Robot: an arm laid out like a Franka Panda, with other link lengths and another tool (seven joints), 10 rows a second.
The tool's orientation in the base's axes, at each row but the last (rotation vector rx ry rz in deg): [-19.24 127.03 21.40]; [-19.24 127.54 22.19]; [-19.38 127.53 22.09]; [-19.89 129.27 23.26]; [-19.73 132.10 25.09]
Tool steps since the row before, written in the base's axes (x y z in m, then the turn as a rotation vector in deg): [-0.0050 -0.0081 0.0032 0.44 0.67 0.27]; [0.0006 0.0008 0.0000 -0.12 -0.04 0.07]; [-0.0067 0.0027 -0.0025 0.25 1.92 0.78]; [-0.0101 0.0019 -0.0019 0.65 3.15 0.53]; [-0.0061 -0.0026 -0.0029 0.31 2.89 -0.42]
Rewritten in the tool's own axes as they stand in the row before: [0.0014 -0.0052 -0.0085 -0.56 0.50 0.40]; [-0.0005 0.0005 0.0007 0.02 0.02 -0.14]; [0.0058 0.0045 -0.0021 -0.97 1.79 0.44]; [0.0077 0.0052 -0.0048 -1.19 2.72 1.35]; [0.0066 -0.0007 -0.0030 -0.24 2.41 1.66]
